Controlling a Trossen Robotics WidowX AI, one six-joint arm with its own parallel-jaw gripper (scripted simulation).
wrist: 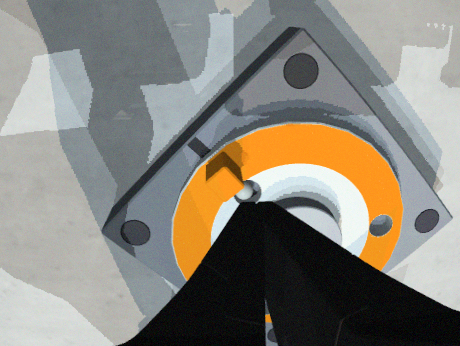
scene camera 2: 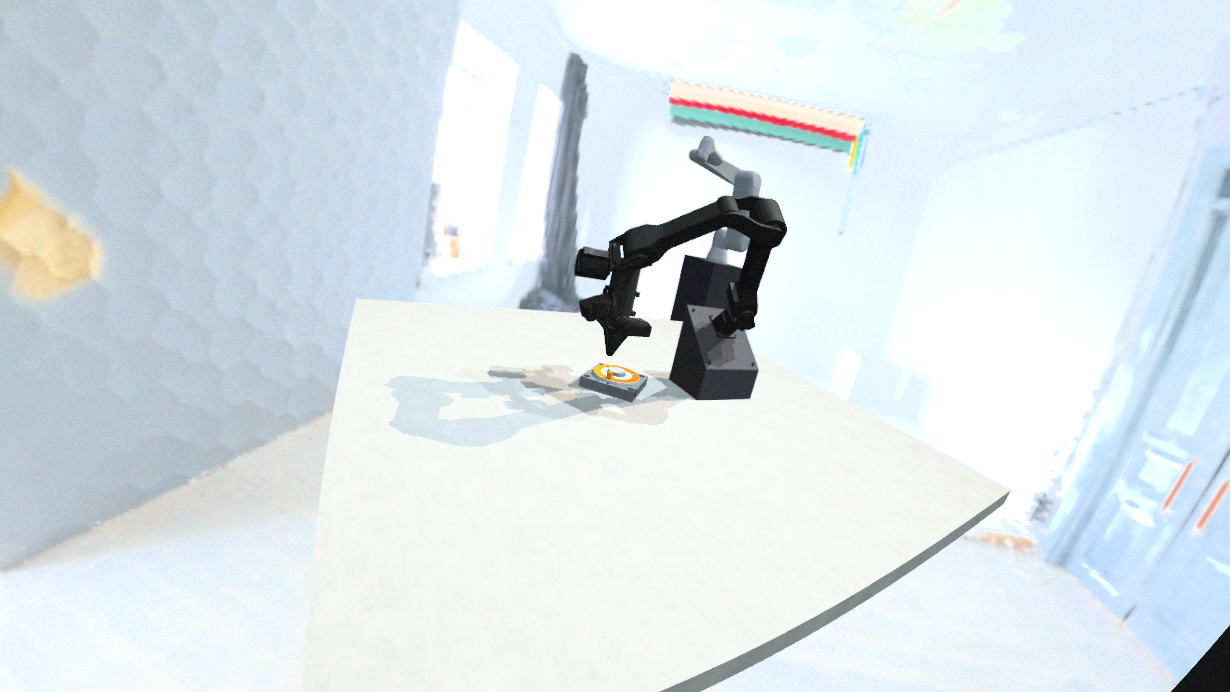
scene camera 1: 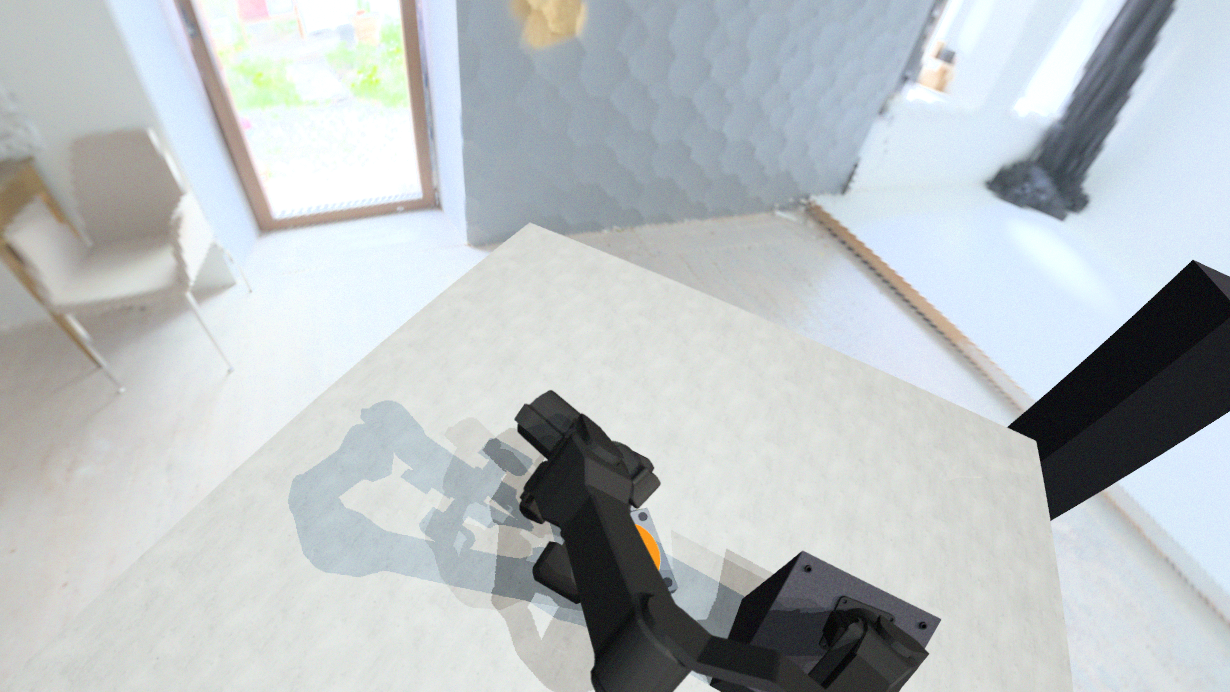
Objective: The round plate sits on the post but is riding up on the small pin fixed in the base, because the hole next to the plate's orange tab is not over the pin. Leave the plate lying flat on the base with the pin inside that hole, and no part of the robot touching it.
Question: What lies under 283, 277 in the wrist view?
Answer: My gripper.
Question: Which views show my gripper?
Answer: The wrist view, scene camera 2 and scene camera 1: all of them.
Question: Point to a grey square base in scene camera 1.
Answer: At 641, 517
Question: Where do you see a grey square base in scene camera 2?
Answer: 588, 380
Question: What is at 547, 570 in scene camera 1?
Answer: My gripper.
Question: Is my gripper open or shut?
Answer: Shut.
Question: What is my gripper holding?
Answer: Nothing.
